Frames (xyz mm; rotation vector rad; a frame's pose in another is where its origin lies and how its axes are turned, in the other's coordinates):
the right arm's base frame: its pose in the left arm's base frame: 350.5 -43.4 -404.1 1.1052 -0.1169 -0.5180
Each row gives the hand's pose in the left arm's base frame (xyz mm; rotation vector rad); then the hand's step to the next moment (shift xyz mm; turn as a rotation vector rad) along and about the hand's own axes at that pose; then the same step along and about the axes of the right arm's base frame.
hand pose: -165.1 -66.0 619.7 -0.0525 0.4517 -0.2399
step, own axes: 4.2 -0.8 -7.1 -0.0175 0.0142 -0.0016
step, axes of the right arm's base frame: 2.4 -7.6 -2.4 -0.0202 0.0058 -0.0083
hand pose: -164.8 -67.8 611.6 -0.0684 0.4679 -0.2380
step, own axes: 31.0 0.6 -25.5 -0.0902 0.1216 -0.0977
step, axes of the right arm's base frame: 22.6 -29.1 -15.9 -0.1377 -0.0395 -0.1093
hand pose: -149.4 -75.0 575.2 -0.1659 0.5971 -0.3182
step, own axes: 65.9 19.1 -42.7 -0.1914 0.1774 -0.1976
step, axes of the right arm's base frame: 42.9 -56.5 -38.7 -0.2751 -0.0903 -0.1527
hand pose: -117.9 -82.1 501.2 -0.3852 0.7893 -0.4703
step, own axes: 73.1 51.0 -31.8 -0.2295 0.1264 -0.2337
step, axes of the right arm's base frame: 44.9 -66.3 -50.5 -0.3220 -0.1002 -0.0975
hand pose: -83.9 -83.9 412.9 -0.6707 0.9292 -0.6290
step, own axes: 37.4 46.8 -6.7 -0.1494 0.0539 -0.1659
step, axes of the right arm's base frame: 26.7 -42.5 -33.3 -0.2177 -0.0652 -0.0330
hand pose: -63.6 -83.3 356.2 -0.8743 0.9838 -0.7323
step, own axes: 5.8 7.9 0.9 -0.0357 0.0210 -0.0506
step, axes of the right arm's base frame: 5.4 -6.7 -4.7 -0.0585 -0.0274 -0.0100
